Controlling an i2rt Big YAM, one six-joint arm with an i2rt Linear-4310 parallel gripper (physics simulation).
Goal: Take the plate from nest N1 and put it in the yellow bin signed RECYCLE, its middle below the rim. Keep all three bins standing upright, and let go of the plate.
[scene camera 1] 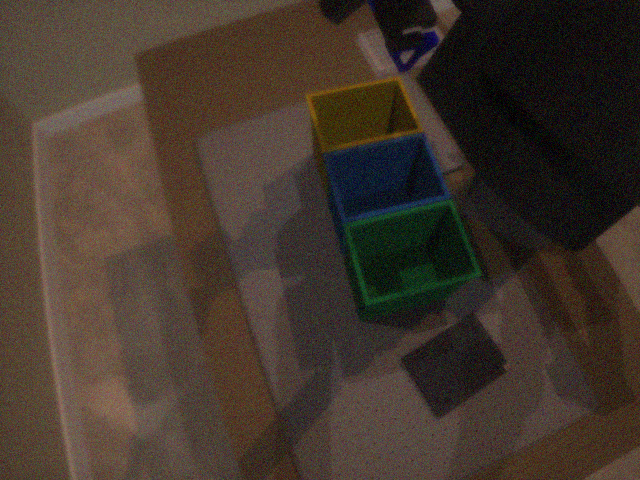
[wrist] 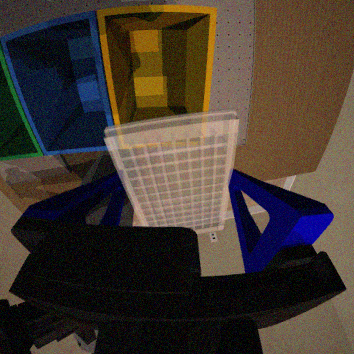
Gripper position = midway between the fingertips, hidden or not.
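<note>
My gripper [scene camera 1: 394, 49] is visible to me, and the wrist view shows the gripper [wrist: 176, 175] too. There's a green bin [scene camera 1: 397, 261], and there's a yellow bin [scene camera 1: 355, 115], with the wrist view also giving me the yellow bin [wrist: 155, 65]. I can see a blue bin [scene camera 1: 370, 180] as well, and the wrist view shows that blue bin [wrist: 60, 80] too. Then there's a plate [wrist: 175, 169] and a dark nest [scene camera 1: 456, 364].
</note>
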